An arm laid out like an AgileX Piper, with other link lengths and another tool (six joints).
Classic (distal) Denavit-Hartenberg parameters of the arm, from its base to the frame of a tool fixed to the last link. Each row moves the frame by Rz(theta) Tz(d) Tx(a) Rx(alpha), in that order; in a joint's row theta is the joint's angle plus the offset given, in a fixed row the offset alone. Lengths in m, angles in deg.
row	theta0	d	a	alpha
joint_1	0	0.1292	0	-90
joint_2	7.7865	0	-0.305	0
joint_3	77.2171	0	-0.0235	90
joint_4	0	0.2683	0	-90
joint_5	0	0	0	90
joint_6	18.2	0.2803	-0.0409	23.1
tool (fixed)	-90	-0.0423	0	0
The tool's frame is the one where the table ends.
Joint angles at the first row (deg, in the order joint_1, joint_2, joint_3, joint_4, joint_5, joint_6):
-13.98, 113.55, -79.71, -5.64, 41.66, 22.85
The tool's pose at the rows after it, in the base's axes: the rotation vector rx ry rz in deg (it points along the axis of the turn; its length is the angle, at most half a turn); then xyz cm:
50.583 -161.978 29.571 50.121 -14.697 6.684
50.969 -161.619 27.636 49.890 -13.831 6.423
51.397 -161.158 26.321 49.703 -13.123 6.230
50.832 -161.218 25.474 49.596 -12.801 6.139
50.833 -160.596 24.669 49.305 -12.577 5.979
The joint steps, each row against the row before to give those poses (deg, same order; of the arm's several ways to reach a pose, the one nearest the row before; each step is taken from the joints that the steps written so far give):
0.32, -0.05, 0.00, 1.26, 1.04, 0.00
0.66, 0.00, 0.00, 0.95, 1.15, 0.00
0.61, 0.00, 0.00, 0.52, 0.91, 0.11
0.34, 0.00, 0.00, 0.20, 0.44, 0.69
0.19, 0.00, 0.00, 0.06, 0.86, 0.15

